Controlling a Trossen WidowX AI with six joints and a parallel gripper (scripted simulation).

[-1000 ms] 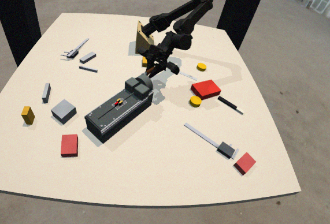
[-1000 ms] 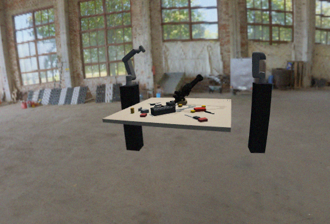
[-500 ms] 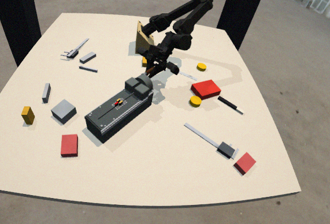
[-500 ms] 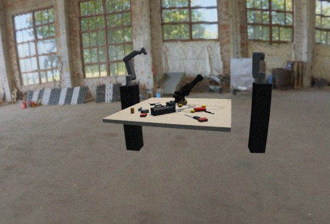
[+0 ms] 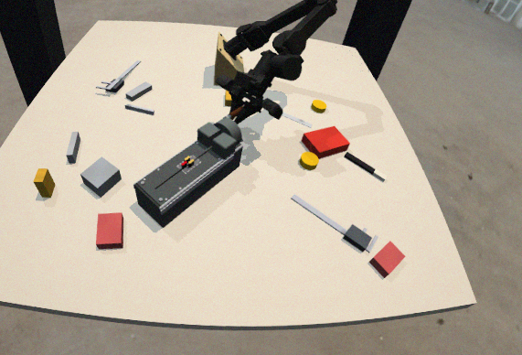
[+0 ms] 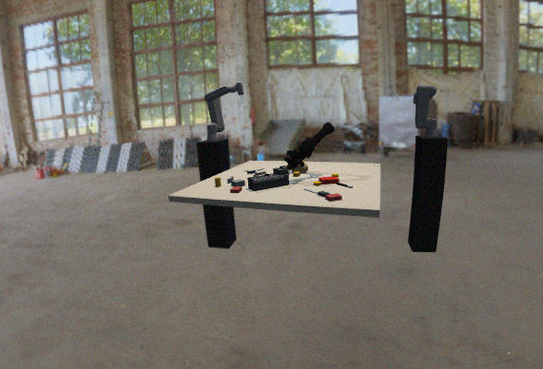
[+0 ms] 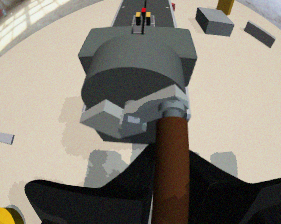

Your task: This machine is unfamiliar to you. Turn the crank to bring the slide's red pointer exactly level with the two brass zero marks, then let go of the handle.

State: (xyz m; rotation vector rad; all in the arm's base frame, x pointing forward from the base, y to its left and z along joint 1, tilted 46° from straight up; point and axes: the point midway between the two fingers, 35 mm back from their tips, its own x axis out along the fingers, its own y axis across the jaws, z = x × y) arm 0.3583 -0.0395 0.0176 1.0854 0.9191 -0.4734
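My gripper tip is 1 cm to the right of the crank and 2 cm below it. From my gripper tip the other things lie so: brown handle (1 cm behind, 1 cm to the left, 3 cm above); grey bar (13 cm behind, 21 cm to the left, 8 cm below); red pointer (14 cm ahead, 12 cm to the right).
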